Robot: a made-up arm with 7 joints.
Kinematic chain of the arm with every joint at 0, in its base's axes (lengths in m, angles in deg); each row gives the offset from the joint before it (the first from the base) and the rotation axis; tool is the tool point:
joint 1: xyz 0 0.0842 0 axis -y
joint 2: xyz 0 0.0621 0 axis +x
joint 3: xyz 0 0 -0.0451 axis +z
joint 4: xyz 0 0 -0.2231 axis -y
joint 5: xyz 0 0 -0.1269 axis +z
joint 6: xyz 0 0 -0.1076 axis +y
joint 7: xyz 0 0 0 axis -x
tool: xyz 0 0 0
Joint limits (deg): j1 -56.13..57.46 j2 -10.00..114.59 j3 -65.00..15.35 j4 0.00..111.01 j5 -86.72..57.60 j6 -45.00..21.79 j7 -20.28..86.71
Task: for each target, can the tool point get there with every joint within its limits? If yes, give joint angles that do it. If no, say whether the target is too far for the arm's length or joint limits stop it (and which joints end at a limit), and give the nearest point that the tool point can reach.
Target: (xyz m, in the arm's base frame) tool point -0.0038 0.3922 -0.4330
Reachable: yes | joints -7.29 34.21 -36.87 15.83 -68.58 -33.25 27.29
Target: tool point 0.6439 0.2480 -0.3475
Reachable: no: too far | nearest point 0.4327 0.2155 -0.2446 | short by 0.237 m
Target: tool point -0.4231 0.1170 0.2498
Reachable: no: joint limits stop it (at a limit: joint 1, joint 2, joint 3, joint 4) | nearest point 0.0045 0.2896 0.2475 | short by 0.461 m
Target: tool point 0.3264 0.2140 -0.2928
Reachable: yes | joints 25.60 23.44 -30.52 56.22 -57.21 16.24 42.11
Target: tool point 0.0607 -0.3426 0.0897
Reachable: no: joint limits stop it (at a limit: joint 1, joint 2, joint 3) | nearest point 0.1752 -0.0820 -0.0017 | short by 0.299 m
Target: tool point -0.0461 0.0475 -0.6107
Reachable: no: too far | nearest point -0.0374 0.0662 -0.4949 | short by 0.118 m
